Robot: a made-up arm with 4 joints.
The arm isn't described. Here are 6 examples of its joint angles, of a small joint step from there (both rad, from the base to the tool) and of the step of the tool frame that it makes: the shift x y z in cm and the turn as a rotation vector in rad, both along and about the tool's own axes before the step.
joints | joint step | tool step
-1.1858 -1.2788 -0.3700 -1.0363 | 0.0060 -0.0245 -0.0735 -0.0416 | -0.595 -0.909 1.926 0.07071 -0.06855 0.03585
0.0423 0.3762 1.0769 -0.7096 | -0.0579 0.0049 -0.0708 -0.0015 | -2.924 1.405 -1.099 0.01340 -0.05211 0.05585
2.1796 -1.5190 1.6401 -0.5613 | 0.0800 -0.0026 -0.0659 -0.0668 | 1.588 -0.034 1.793 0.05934 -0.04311 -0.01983
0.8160 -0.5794 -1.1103 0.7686 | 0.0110 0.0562 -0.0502 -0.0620 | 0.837 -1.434 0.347 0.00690 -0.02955 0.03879
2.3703 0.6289 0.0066 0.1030 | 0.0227 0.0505 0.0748 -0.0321 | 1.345 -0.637 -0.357 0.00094 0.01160 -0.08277
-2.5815 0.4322 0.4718 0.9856 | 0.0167 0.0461 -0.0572 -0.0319 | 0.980 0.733 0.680 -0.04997 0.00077 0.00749
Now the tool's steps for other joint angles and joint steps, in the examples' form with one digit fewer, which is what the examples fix.
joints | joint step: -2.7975 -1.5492 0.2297 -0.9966 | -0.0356 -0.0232 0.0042 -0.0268
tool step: -0.91 -0.21 1.34 0.0232 -0.0181 0.0136
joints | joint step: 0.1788 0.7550 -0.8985 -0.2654 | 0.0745 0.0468 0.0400 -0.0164
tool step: -0.50 -1.27 1.37 0.0556 -0.0124 -0.0287
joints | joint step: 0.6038 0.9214 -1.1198 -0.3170 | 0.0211 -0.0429 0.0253 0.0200
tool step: -1.03 1.70 2.07 -0.0096 -0.0247 0.0093
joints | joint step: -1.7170 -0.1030 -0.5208 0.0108 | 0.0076 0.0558 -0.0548 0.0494
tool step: 2.50 -0.68 -2.32 0.0064 0.0967 0.0329
